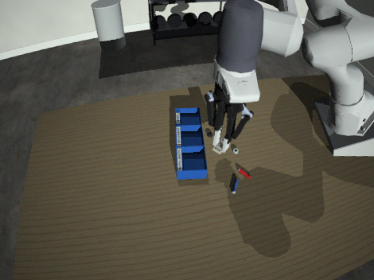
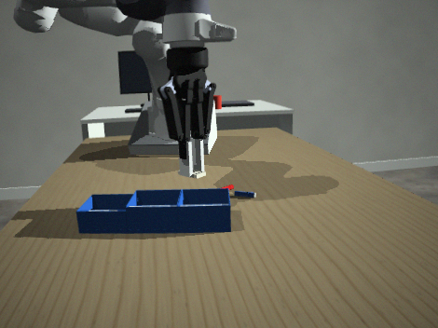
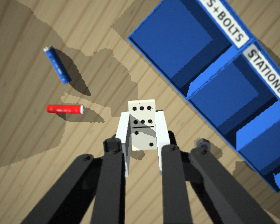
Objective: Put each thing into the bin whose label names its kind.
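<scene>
Now: hand 3 cm above the white domino. Round my hand: dark nut (9 cm to the right, 9 cm below, 2 cm behind); then red marker (9 cm below, 8 cm to the left, 4 cm behind); then white nut (9 cm below, 6 cm behind).
</scene>
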